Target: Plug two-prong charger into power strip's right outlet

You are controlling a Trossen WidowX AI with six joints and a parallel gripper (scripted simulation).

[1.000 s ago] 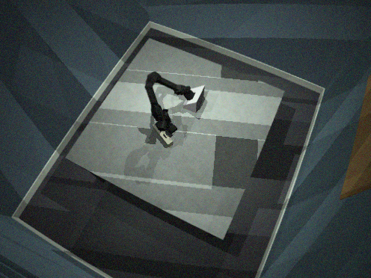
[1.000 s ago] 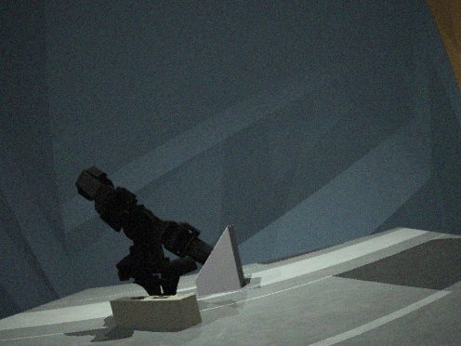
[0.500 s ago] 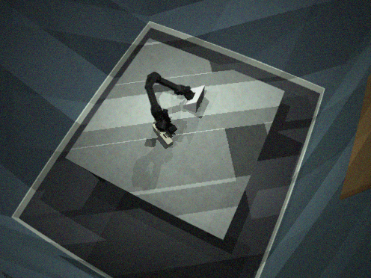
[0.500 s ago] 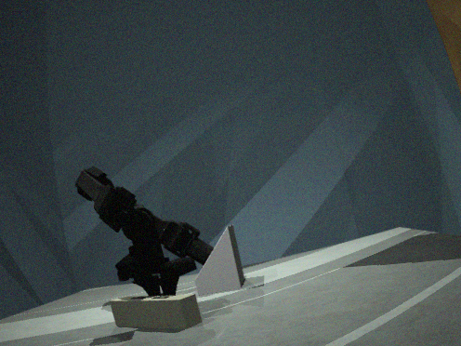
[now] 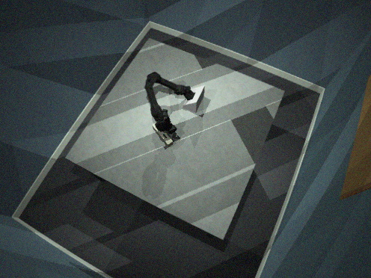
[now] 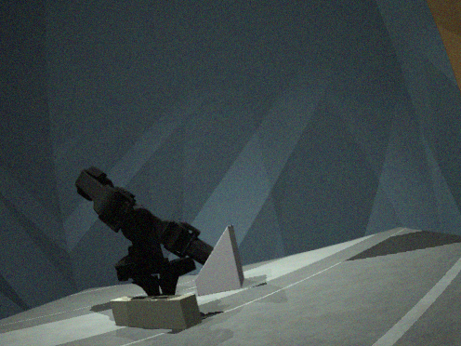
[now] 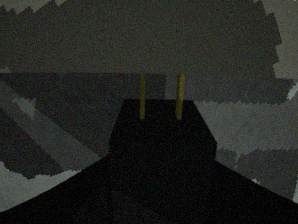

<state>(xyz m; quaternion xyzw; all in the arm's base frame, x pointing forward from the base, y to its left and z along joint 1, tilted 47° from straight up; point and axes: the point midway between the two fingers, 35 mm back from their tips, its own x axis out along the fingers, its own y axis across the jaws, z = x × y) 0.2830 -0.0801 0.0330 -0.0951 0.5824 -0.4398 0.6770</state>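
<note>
Right now my gripper tip is 2 cm short of the black two-prong charger, 1 cm to the left of it and 1 cm below it.
</note>
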